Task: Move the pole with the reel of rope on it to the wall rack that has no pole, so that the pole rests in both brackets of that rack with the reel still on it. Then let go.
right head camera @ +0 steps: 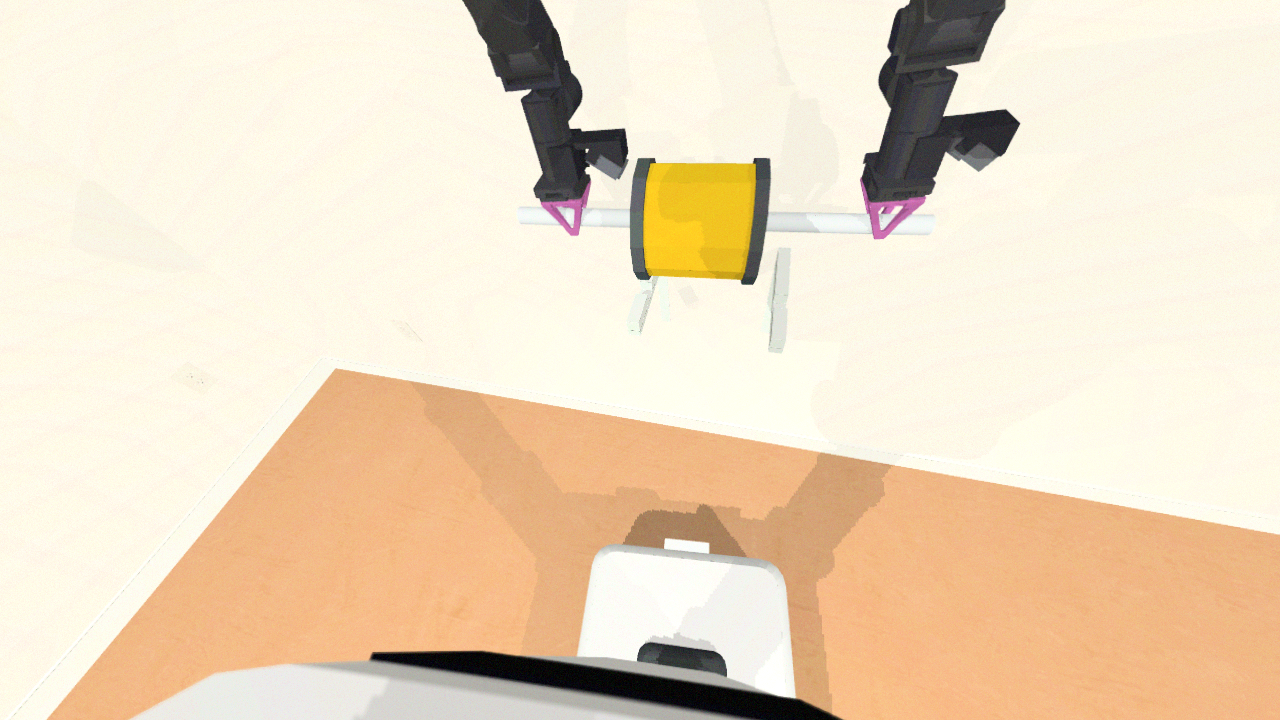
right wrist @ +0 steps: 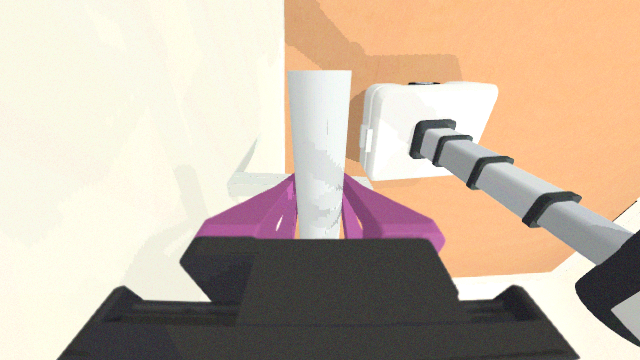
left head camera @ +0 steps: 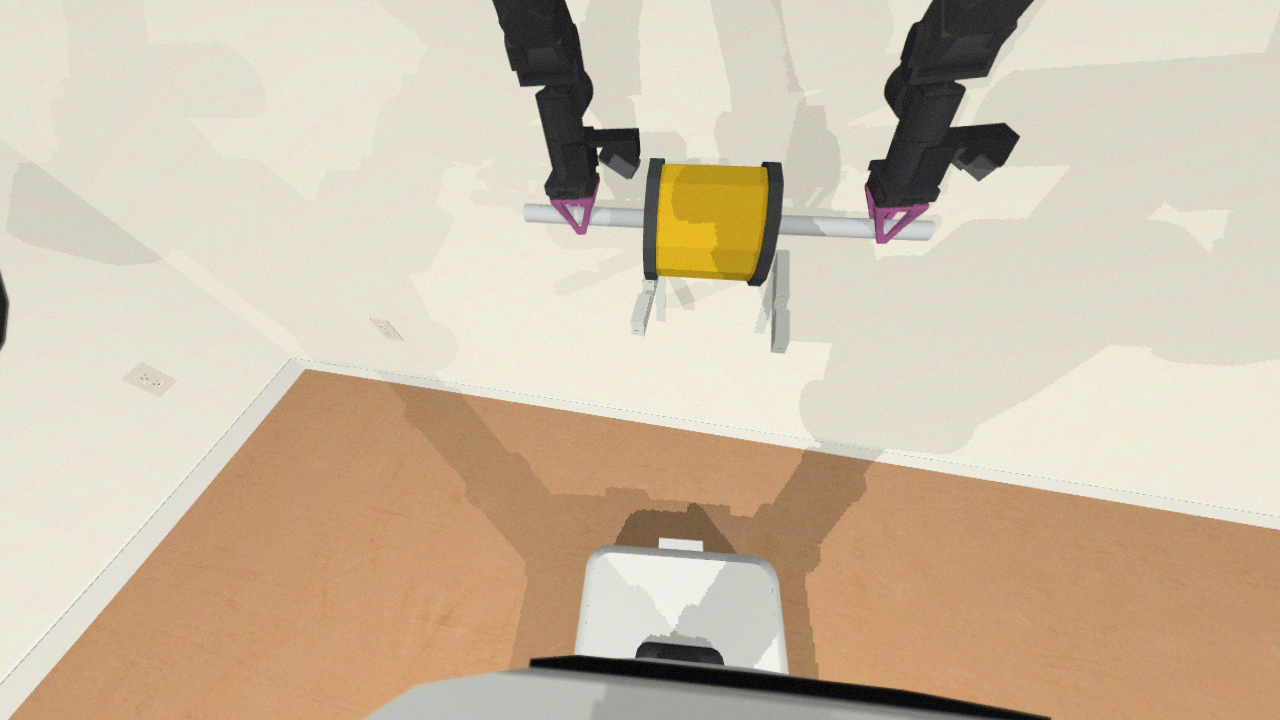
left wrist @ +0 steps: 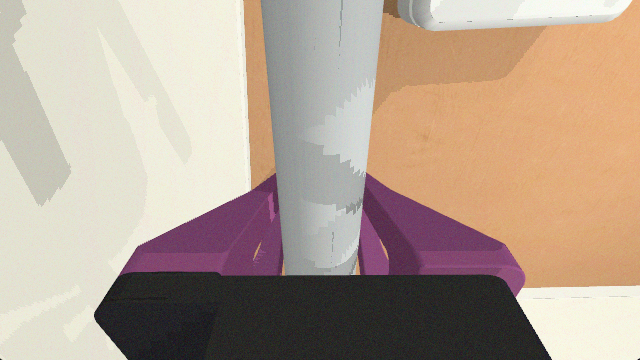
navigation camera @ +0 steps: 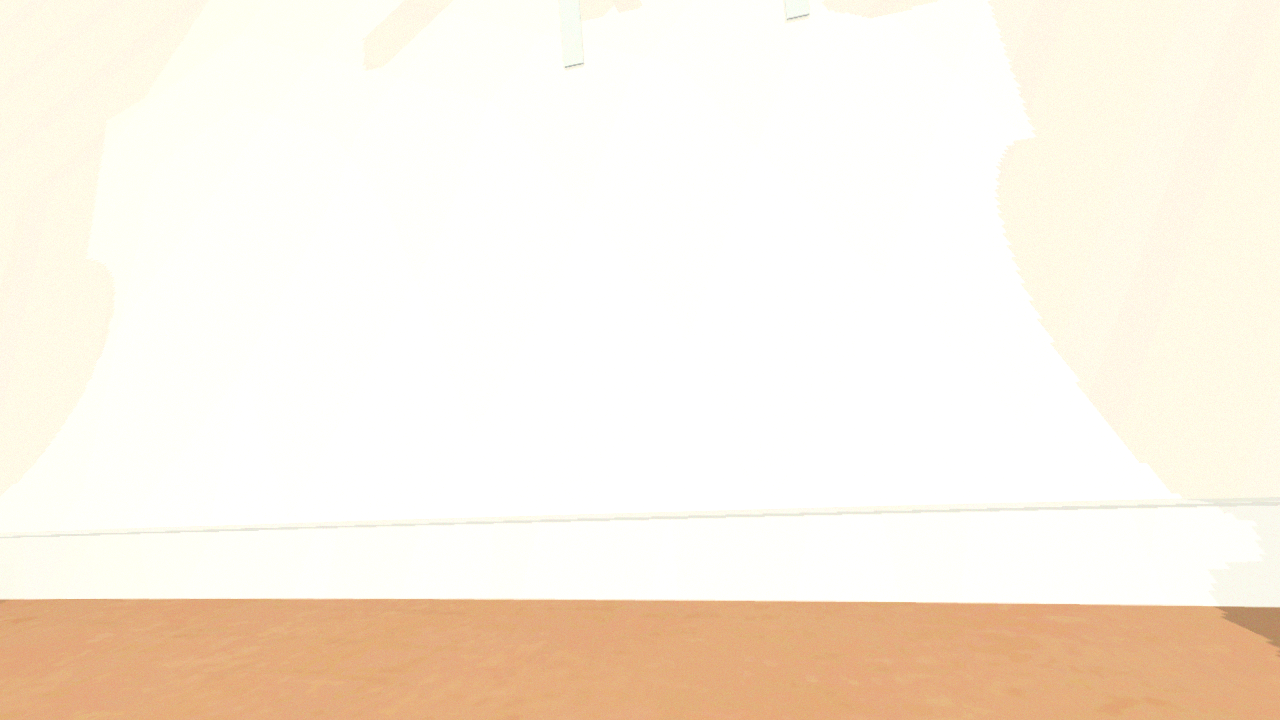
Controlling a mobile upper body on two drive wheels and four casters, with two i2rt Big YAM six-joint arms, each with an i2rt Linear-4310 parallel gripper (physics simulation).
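Frame: origin at the left arm's base, x ahead, y left, z up, level; metres.
Seen in the pictures: left gripper, fingertip midpoint: (right head camera: 576, 230) (left head camera: 583, 229) (left wrist: 320, 180); right gripper, fingertip midpoint: (right head camera: 876, 232) (right wrist: 319, 180) (left head camera: 878, 237).
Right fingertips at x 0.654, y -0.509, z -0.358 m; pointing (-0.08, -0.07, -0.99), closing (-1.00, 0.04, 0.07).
Observation:
Offsets run from my right fingertips to a thing's middle. "pt": to the spot under its first point. Level surfaces: height alone.
The grey pole (left head camera: 832, 225) (right head camera: 814, 222) (left wrist: 320, 125) (right wrist: 321, 130) is roughly level, with the yellow reel @(0.011 m ahead, 0.270 m left, 0.019 m up) (left head camera: 713, 221) (right head camera: 700, 220) on its middle between two dark flanges. My left gripper (left head camera: 580, 217) (right head camera: 570, 220) (left wrist: 320, 180) is shut on the pole near its left end. My right gripper (left head camera: 884, 226) (right head camera: 880, 222) (right wrist: 319, 180) is shut on it near its right end. The empty rack's left bracket @(pt 0.031 m back, 0.384 m left, 0.143 m down) (left head camera: 641, 308) (right head camera: 638, 308) and right bracket @(pt 0.007 m ahead, 0.113 m left, 0.165 m down) (left head camera: 780, 304) (right head camera: 778, 304) show below the reel in the head views. The reel hides part of the left bracket. Contact between pole and brackets cannot be told.
The pale wall (left head camera: 1074, 295) behind the rack meets the brown floor @(1.052 m down) (left head camera: 358, 555) at a white baseboard. A side wall with an outlet (left head camera: 149, 379) stands at the left. My white base (left head camera: 626, 600) (right wrist: 400, 125) is below. Two bracket lower ends @(pt 0.173 m ahead, 0.357 m left, 0.381 m down) (navigation camera: 573, 35) @(pt 0.140 m ahead, 0.097 m left, 0.408 m down) (navigation camera: 796, 7) show in the navigation view.

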